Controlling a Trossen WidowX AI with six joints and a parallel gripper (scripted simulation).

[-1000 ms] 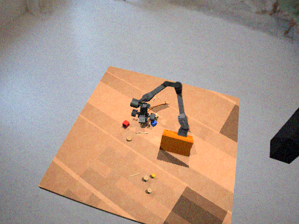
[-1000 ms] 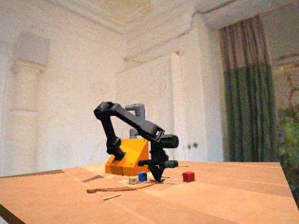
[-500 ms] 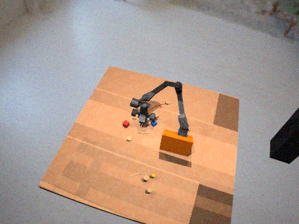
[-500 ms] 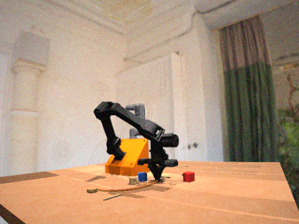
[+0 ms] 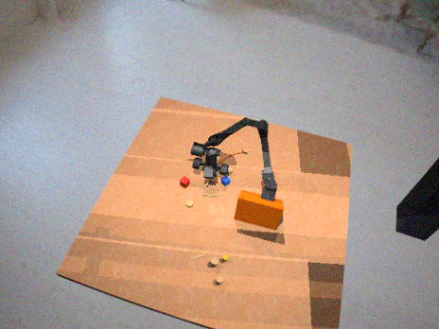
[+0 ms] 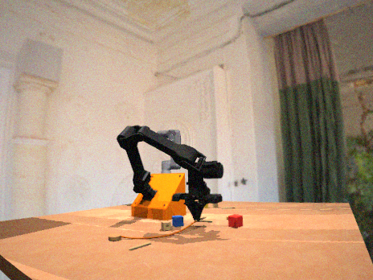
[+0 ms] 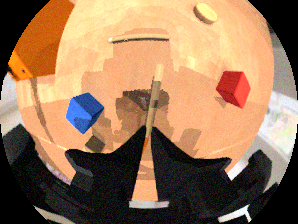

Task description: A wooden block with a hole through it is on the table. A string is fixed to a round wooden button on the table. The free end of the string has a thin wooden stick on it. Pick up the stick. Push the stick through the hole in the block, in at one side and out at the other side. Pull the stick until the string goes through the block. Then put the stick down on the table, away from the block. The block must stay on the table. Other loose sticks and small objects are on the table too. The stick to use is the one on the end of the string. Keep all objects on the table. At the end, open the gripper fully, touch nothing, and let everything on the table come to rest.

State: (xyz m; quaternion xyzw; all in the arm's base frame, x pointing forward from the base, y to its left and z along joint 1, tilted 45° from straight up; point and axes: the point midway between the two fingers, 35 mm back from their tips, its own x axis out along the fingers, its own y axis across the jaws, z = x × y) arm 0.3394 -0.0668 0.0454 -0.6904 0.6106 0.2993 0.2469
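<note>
The blue cube is 9 cm behind my gripper tip, 1 cm to the right of it and 1 cm below it. From my gripper tip the other things lie so: small wooden block: 8 cm to the right, 8 cm behind, 1 cm below; then red cube: 11 cm ahead, 9 cm to the left, 1 cm below; then thin wooden stick: 2 cm to the left.
</note>
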